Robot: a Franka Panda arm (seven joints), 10 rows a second.
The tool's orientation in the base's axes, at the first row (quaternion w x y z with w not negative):
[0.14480 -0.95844 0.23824 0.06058]
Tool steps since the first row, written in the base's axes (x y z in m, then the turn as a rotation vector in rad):
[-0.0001 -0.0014 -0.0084 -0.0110 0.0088 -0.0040]
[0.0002 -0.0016 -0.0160 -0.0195 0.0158 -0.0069]
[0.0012 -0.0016 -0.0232 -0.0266 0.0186 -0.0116]
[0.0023 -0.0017 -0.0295 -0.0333 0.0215 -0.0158]
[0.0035 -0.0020 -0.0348 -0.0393 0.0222 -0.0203]
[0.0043 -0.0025 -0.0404 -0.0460 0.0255 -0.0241]
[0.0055 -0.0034 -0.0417 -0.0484 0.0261 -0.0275]
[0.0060 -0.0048 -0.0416 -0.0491 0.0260 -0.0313]
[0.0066 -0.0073 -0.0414 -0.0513 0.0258 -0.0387]
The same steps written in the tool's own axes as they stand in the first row. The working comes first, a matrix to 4 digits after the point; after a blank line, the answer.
The tool's axes in the first row as the columns of a matrix, in the base's axes (used below as rounded here):
[0.8791 -0.4742 -0.0471]
[-0.4391 -0.8445 0.3064]
[-0.1851 -0.2487 -0.9507]

[0.0021 0.0033 0.0076 -0.0128 -0.0012 0.0070]
[0.0038 0.0052 0.0147 -0.0228 -0.0024 0.0123]
[0.0061 0.0066 0.0215 -0.0294 -0.0002 0.0180]
[0.0082 0.0077 0.0274 -0.0358 0.0016 0.0232]
[0.0104 0.0087 0.0323 -0.0405 0.0049 0.0280]
[0.0124 0.0101 0.0374 -0.0472 0.0063 0.0329]
[0.0140 0.0106 0.0383 -0.0489 0.0077 0.0364]
[0.0151 0.0116 0.0378 -0.0488 0.0091 0.0400]
[0.0167 0.0133 0.0368 -0.0493 0.0122 0.0471]

